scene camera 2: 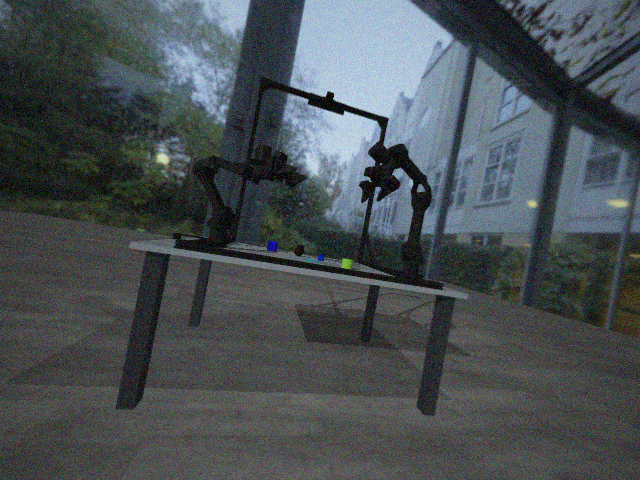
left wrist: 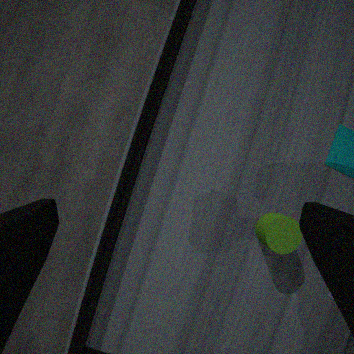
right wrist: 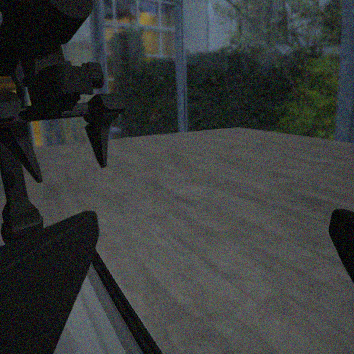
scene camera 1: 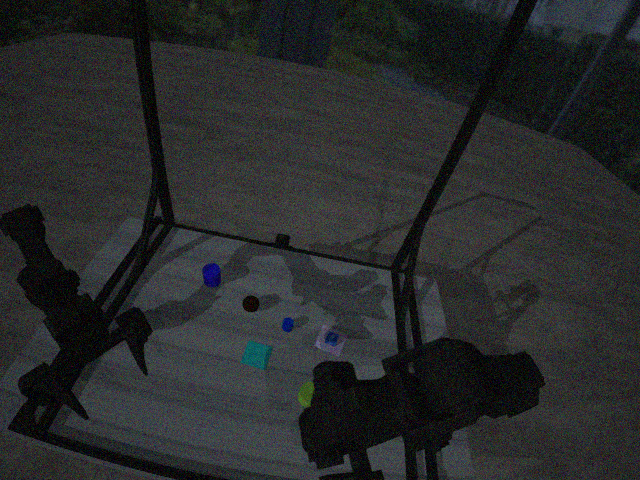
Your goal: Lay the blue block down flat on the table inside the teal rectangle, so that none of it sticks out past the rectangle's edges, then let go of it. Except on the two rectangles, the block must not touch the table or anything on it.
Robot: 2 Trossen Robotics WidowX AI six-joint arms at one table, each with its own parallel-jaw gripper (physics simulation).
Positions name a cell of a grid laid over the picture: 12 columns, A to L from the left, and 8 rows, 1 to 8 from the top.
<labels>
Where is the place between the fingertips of my left gripper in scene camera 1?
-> F8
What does my right gripper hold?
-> Nothing.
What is my left gripper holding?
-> Nothing.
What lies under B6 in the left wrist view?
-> My left gripper.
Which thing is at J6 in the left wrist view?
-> A green cylinder.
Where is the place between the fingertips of my right gripper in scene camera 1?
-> C7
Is my right gripper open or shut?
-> Open.
</labels>
